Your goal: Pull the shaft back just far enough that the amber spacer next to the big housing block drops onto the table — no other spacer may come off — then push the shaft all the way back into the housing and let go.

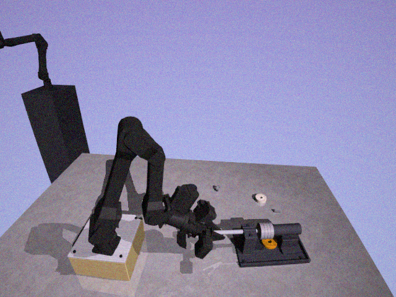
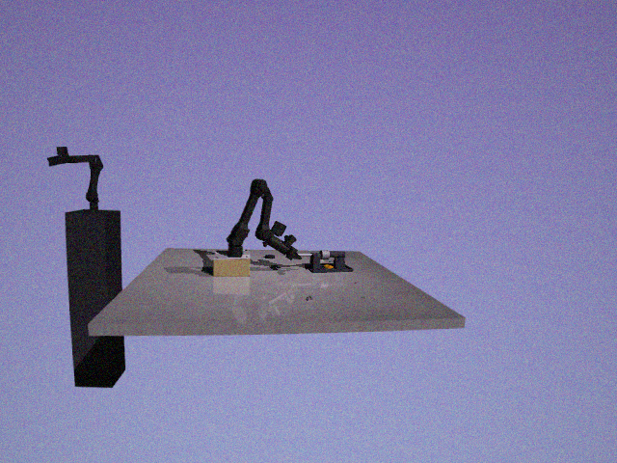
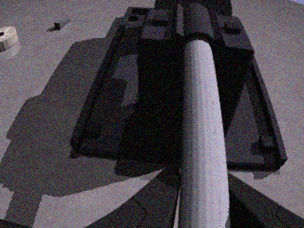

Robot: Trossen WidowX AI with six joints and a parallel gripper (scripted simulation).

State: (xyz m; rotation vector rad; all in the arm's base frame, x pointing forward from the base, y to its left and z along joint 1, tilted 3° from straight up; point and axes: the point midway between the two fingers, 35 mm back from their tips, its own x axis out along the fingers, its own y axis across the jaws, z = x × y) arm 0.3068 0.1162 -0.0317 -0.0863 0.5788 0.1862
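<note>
Now: gripper tip 60 mm short of the grey shaft, 20 mm below it and 10 mm to the right of it. The rest, counted from my gripper tip: amber spacer (160 mm ahead, 50 mm below, 40 mm to the left); grey spacer (120 mm ahead, 30 mm to the left, 20 mm above); white ring (270 mm to the left, 140 mm ahead, 50 mm below).
</note>
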